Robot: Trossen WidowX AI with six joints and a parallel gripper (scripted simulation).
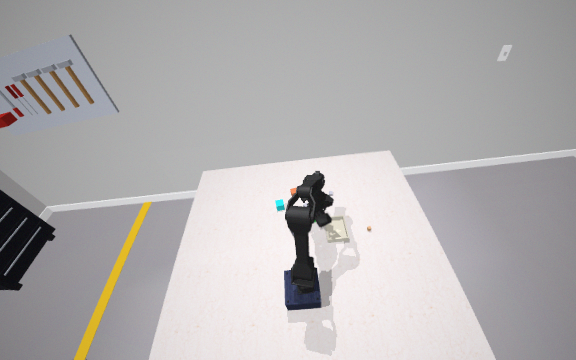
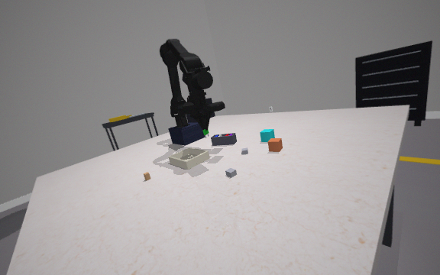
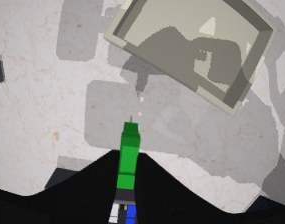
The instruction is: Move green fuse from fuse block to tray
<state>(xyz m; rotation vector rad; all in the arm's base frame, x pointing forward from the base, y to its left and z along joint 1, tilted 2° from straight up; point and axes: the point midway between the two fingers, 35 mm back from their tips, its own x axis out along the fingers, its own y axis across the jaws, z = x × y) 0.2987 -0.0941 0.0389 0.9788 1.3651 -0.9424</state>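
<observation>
My gripper tip is now 2 cm past the tray, 10 cm to the left of it and 9 cm above it. The rest, counted from my gripper tip: small tan cube (5 cm behind, 26 cm to the right, 8 cm below); then green fuse (1 cm below); then cyan cube (17 cm ahead, 17 cm to the left, 7 cm below).
</observation>
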